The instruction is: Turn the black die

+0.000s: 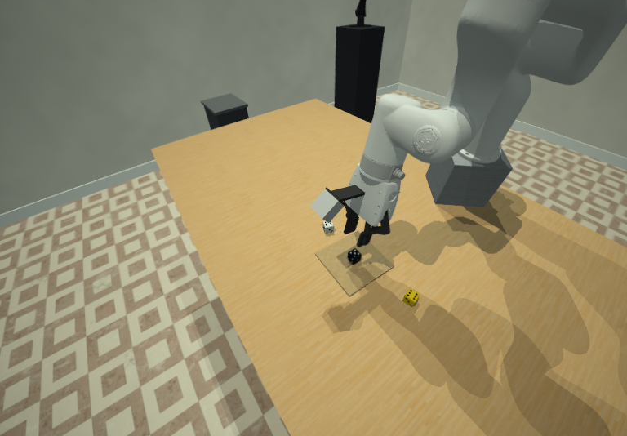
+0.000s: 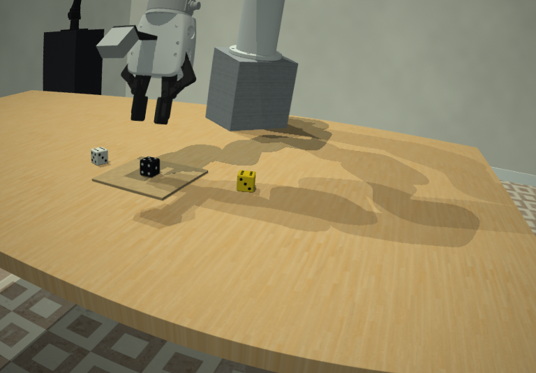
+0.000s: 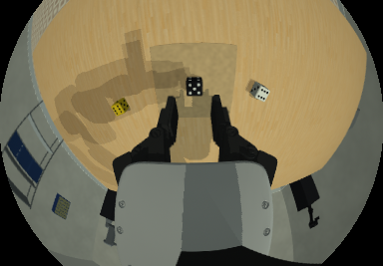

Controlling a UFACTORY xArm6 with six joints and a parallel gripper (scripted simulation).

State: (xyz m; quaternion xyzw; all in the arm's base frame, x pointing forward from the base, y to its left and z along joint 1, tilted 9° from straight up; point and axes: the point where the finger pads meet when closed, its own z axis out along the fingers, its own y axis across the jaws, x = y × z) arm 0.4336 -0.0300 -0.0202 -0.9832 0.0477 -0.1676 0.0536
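Now: hand 90 mm above the black die. Round my hand: yellow die (150 mm to the left, 100 mm below, 20 mm behind); then tan mat (110 mm below); then white die (120 mm to the right, 100 mm below, 20 mm behind).
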